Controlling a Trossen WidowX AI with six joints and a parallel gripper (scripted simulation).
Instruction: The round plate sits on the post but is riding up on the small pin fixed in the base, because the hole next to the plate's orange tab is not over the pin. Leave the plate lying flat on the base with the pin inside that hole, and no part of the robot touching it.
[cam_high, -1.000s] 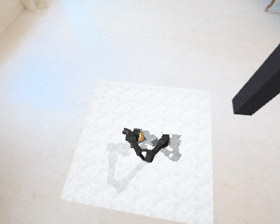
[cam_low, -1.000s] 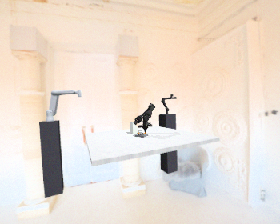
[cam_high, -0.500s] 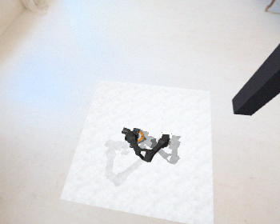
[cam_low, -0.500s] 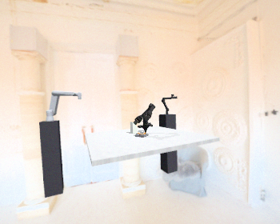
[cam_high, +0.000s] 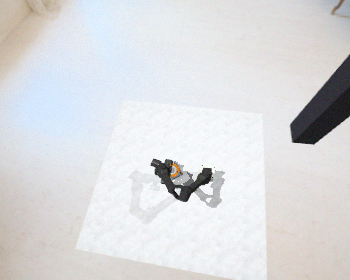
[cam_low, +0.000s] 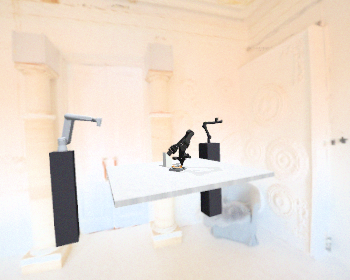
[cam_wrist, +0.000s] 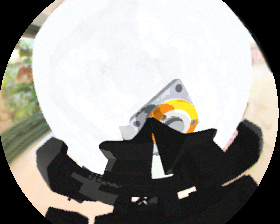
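Now: the round plate 1 cm behind my gripper tip and 3 cm to the right of it.
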